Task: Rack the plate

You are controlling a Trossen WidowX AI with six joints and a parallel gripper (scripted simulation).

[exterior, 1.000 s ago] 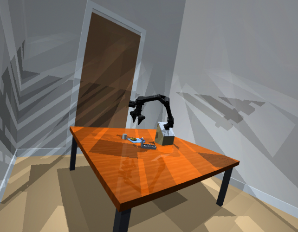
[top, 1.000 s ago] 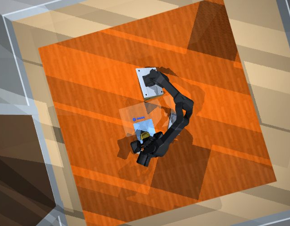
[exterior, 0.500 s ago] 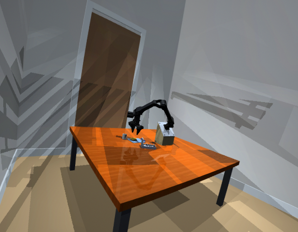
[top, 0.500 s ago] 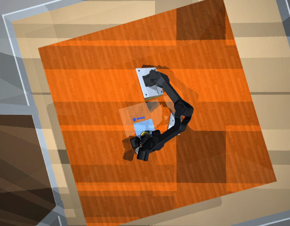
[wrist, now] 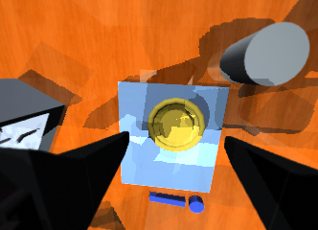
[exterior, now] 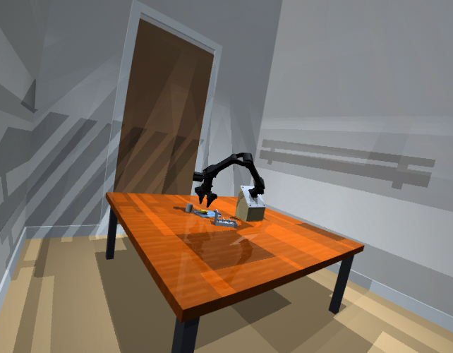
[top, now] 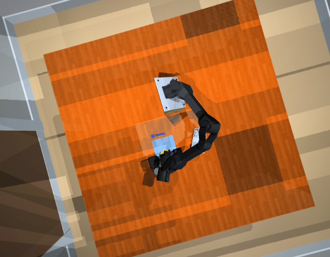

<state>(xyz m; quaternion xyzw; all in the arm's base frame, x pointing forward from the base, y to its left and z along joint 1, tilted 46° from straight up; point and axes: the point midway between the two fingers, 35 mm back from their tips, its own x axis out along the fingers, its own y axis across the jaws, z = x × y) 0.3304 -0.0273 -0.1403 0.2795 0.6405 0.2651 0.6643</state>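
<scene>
Right now my gripper tip is 4 cm above the plate. Also, from my gripper tip: blue utensil (14 cm behind, 2 cm to the right, 5 cm below); then dish rack (3 cm behind, 21 cm to the left, 3 cm below).
</scene>
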